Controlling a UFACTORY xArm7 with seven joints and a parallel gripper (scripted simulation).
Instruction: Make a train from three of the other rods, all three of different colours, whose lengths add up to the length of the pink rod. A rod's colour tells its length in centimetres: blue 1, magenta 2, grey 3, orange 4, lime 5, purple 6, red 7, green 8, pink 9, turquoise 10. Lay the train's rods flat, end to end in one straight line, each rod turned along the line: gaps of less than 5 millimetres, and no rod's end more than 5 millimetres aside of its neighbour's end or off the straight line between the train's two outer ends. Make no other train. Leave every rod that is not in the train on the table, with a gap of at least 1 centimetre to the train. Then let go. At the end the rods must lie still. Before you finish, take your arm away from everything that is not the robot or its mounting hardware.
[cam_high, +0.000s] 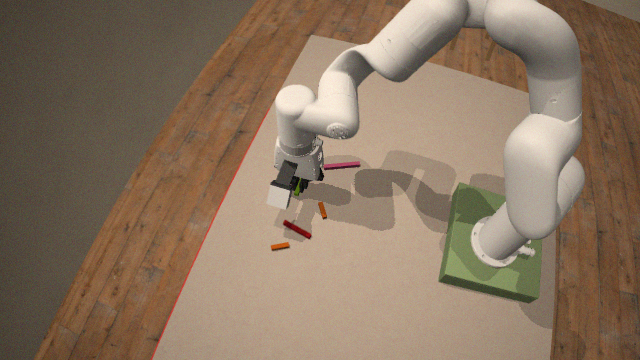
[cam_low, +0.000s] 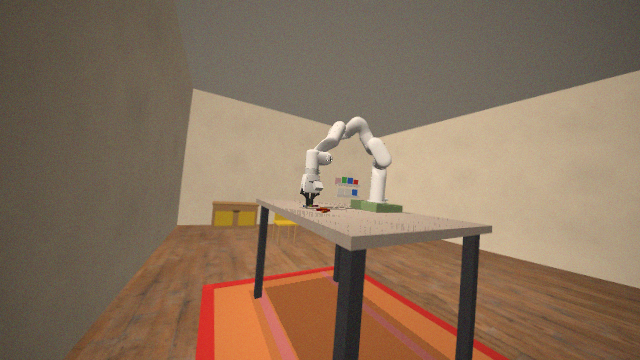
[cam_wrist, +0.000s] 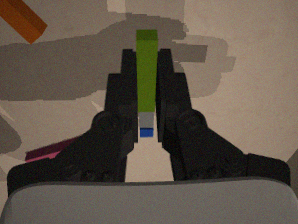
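The lime rod is 20 mm below my hand. From my hand the other things lie so: blue rod (60 mm to the right, 30 mm below); grey rod (40 mm to the right, 30 mm below); red rod (100 mm to the left, 30 mm below, 30 mm behind).
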